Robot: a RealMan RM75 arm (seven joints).
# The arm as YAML. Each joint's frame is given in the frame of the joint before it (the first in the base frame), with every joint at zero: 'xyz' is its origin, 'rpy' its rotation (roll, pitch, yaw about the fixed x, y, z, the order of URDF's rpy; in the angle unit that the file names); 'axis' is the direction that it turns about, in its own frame. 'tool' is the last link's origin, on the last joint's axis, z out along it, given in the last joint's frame.
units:
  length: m
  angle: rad
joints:
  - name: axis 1
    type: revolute
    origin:
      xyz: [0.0, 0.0, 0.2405]
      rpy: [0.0, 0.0, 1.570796]
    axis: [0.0, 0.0, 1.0]
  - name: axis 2
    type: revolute
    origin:
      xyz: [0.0, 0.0, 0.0]
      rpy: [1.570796, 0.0, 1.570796]
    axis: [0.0, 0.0, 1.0]
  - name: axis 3
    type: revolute
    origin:
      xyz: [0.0, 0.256, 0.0]
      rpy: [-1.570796, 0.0, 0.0]
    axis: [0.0, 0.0, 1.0]
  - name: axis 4
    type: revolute
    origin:
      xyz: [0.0, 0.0, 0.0]
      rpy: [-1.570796, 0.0, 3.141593]
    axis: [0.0, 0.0, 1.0]
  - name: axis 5
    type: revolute
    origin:
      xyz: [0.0, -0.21, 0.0]
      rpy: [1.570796, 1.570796, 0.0]
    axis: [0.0, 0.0, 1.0]
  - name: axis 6
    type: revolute
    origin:
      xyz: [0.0, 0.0, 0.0]
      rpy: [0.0, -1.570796, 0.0]
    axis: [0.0, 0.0, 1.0]
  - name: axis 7
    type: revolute
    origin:
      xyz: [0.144, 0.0, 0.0]
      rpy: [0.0, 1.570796, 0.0]
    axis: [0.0, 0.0, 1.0]
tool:
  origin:
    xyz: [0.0, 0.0, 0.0]
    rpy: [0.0, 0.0, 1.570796]
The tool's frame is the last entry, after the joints.
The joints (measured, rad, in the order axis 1, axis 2, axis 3, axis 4, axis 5, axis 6, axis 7), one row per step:
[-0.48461, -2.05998, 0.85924, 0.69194, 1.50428, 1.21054, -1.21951]
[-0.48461, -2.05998, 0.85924, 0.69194, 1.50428, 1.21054, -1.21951]
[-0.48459, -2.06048, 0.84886, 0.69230, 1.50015, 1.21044, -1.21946]
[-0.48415, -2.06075, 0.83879, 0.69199, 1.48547, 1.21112, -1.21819]
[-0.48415, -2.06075, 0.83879, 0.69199, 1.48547, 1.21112, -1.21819]
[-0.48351, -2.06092, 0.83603, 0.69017, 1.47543, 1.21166, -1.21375]
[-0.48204, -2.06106, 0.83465, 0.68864, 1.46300, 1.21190, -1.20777]
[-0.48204, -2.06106, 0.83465, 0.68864, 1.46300, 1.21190, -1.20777]
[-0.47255, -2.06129, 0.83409, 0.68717, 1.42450, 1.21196, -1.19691]
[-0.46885, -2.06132, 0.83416, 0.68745, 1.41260, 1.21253, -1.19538]
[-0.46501, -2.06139, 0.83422, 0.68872, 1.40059, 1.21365, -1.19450]
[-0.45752, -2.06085, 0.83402, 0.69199, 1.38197, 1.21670, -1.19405]
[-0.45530, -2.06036, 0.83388, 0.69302, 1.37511, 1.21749, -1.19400]
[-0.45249, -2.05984, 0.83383, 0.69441, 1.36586, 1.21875, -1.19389]
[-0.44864, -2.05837, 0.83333, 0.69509, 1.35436, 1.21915, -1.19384]
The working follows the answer.
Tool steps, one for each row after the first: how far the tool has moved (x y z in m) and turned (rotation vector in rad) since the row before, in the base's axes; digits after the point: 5 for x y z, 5 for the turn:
[0.00000, 0.00000, 0.00000, 0.00000, 0.00000, 0.00000]
[-0.00060, 0.00056, 0.00232, 0.01045, -0.00794, 0.00468]
[-0.00009, 0.00076, 0.00334, 0.01590, -0.01602, 0.00395]
[0.00000, 0.00000, 0.00000, 0.00000, 0.00000, 0.00000]
[-0.00004, 0.00014, 0.00119, 0.00820, -0.00735, 0.00015]
[-0.00008, 0.00003, 0.00128, 0.00952, -0.00736, -0.00043]
[0.00000, 0.00000, 0.00000, 0.00000, 0.00000, 0.00000]
[-0.00148, -0.00098, 0.00405, 0.02602, -0.02477, 0.00462]
[-0.00059, -0.00051, 0.00137, 0.00736, -0.00865, 0.00211]
[-0.00043, -0.00052, 0.00156, 0.00753, -0.00896, 0.00145]
[-0.00105, -0.00118, 0.00298, 0.01211, -0.01383, 0.00234]
[-0.00031, -0.00026, 0.00121, 0.00465, -0.00491, 0.00079]
[-0.00029, -0.00035, 0.00155, 0.00605, -0.00669, 0.00061]
[-0.00098, -0.00044, 0.00217, 0.00805, -0.00794, 0.00304]

Tool pose at each row, in the base's axes (x y z in m, rotation vector in rad; rounded; the steps above come from the unrounded poses):
[-0.25499, 0.38178, 0.03853, -2.26350, -0.46403, -0.80886]
[-0.25499, 0.38178, 0.03853, -2.26350, -0.46403, -0.80886]
[-0.25559, 0.38234, 0.04085, -2.24957, -0.46756, -0.81638]
[-0.25568, 0.38310, 0.04419, -2.22835, -0.47128, -0.83387]
[-0.25568, 0.38310, 0.04419, -2.22835, -0.47128, -0.83387]
[-0.25572, 0.38324, 0.04538, -2.21842, -0.47071, -0.84274]
[-0.25580, 0.38328, 0.04666, -2.20750, -0.46882, -0.85196]
[-0.25580, 0.38328, 0.04666, -2.20750, -0.46882, -0.85196]
[-0.25727, 0.38230, 0.05071, -2.17356, -0.47200, -0.87911]
[-0.25786, 0.38179, 0.05208, -2.16301, -0.47452, -0.88811]
[-0.25829, 0.38127, 0.05364, -2.15244, -0.47639, -0.89778]
[-0.25934, 0.38008, 0.05662, -2.13558, -0.47909, -0.91258]
[-0.25965, 0.37982, 0.05783, -2.12927, -0.47980, -0.91785]
[-0.25994, 0.37947, 0.05938, -2.12111, -0.48045, -0.92525]
[-0.26092, 0.37903, 0.06155, -2.10965, -0.48307, -0.93274]

